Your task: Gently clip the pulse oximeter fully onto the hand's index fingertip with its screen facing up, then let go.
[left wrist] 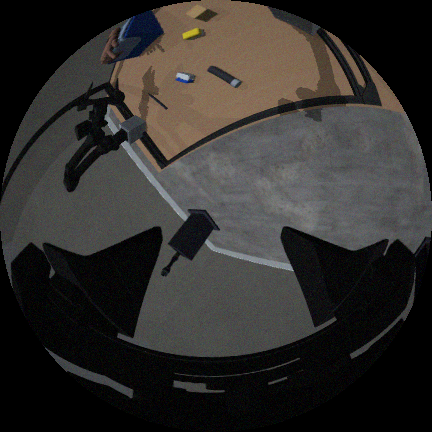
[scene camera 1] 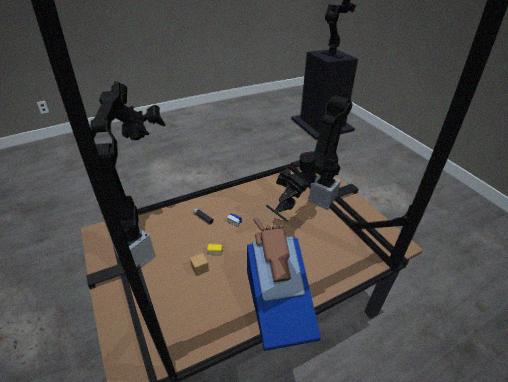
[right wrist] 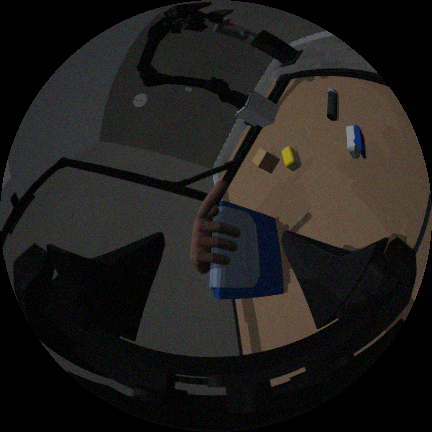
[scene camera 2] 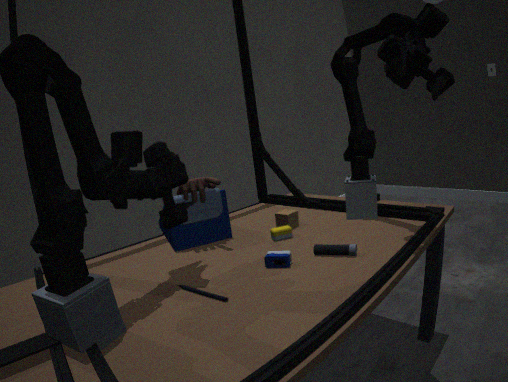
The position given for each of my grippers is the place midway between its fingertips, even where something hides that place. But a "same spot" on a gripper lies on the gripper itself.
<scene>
my right gripper: left wrist 104, 79; scene camera 1; right wrist; scene camera 2 187, 184
same spot on my right gripper: point(right wrist: 334, 280) = point(scene camera 1: 283, 202)
</scene>
